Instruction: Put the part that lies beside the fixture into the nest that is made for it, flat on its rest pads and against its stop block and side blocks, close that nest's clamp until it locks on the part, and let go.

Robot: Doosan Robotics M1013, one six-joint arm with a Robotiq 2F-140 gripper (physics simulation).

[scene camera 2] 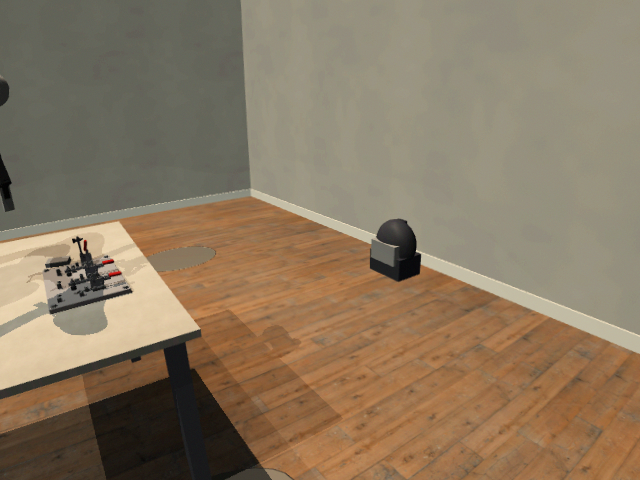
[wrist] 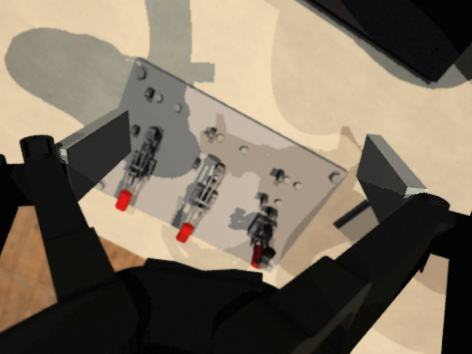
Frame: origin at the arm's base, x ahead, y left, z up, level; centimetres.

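Seen in the pictures: gripper, fingertip midpoint: [wrist: 242, 143].
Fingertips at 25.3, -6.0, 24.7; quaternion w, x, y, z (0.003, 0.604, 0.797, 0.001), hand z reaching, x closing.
Observation:
Pixels of each thing's top centre, then the offset from my fingertips to it, as dx, dy, dz. "*": a spot on its surface instead. Level surfaces: height alone.
- middle clamp, surface spot: [wrist: 205, 190] * +18.0, -1.6, -23.4
- far clamp, surface spot: [wrist: 142, 162] * +17.6, -11.7, -23.9
- part, middle of its top: [wrist: 370, 226] [scene camera 2: 57, 259] +16.2, +25.2, -27.6
- pale table, its level: dz -29.1
The fixture, a grey plate [scene camera 2: 103, 294] [wrist: 305, 215], lies on the table with three clamps. The clamp [scene camera 2: 85, 253] [wrist: 262, 230] nearest the part stands raised, its arm and red handle up. The middle clamp [wrist: 205, 190] and the far clamp [wrist: 142, 162] have their red handles lying low, pointing outward. Small blocks and round pads stand on the plate. The part [scene camera 2: 57, 261] [wrist: 357, 226], grey with a dark strip, lies beside the fixture, partly hidden by a finger in the wrist view. My gripper [wrist: 242, 143] is open and empty, high above the fixture.
The pale table [scene camera 2: 144, 330] carries the fixture near its right edge. A dark body [wrist: 395, 35] crosses the upper right of the wrist view. A black box with a dark dome [scene camera 2: 397, 248] appears by the right wall, away from the table.

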